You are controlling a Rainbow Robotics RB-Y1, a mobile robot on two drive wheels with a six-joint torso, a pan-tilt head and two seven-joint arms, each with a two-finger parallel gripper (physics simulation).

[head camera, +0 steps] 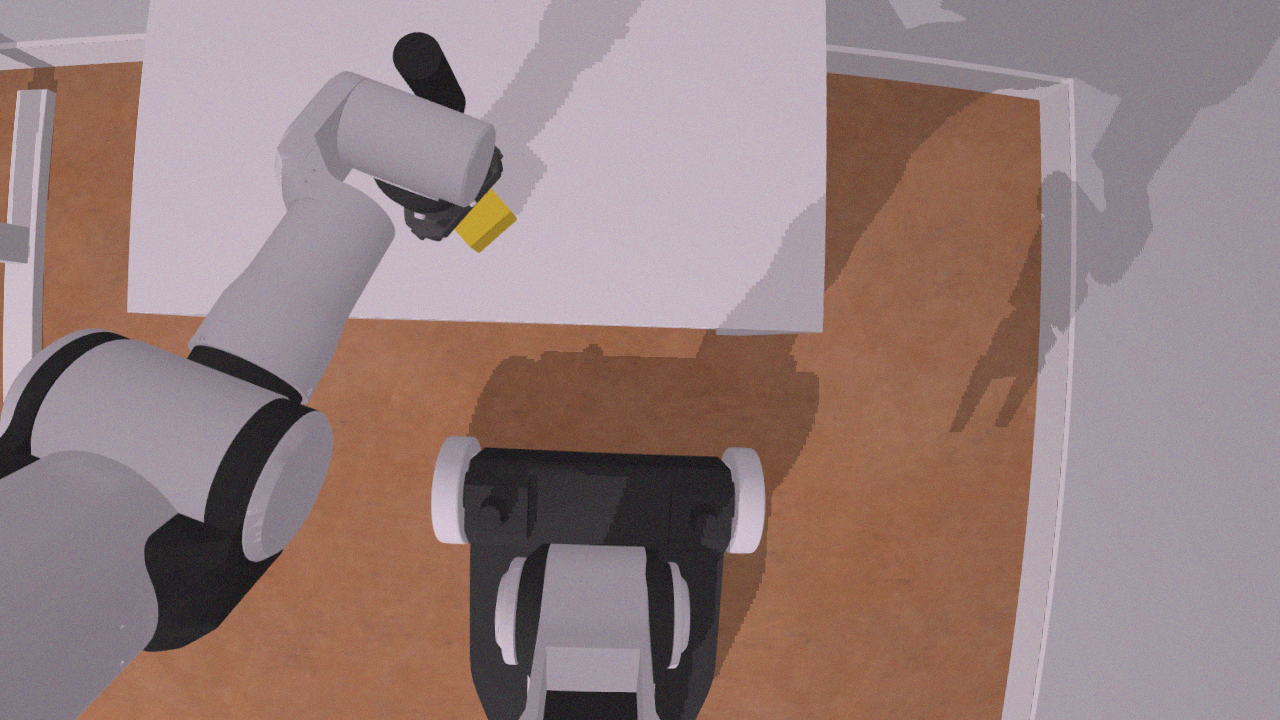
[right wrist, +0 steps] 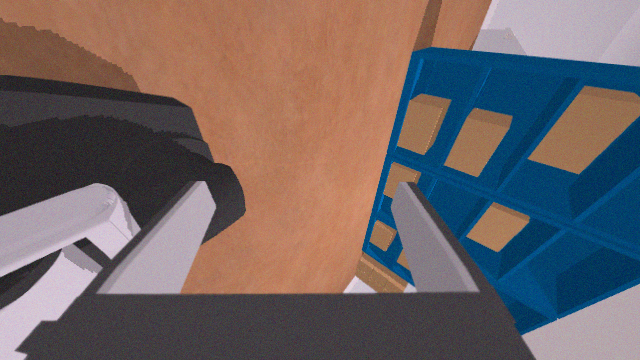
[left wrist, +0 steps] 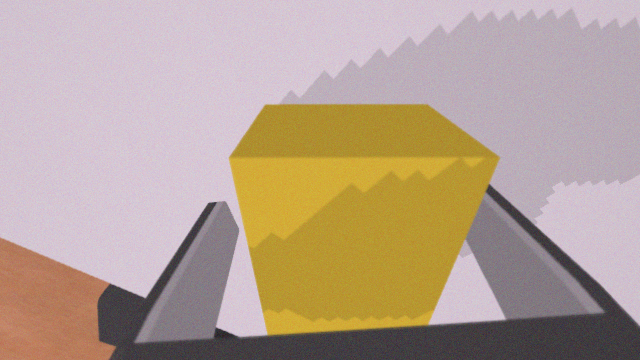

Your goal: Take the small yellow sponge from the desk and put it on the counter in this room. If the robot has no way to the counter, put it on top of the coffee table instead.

Observation:
I see my left gripper, my right gripper, a yellow sponge and a low white coffee table.
My left gripper is seen too in the left wrist view.

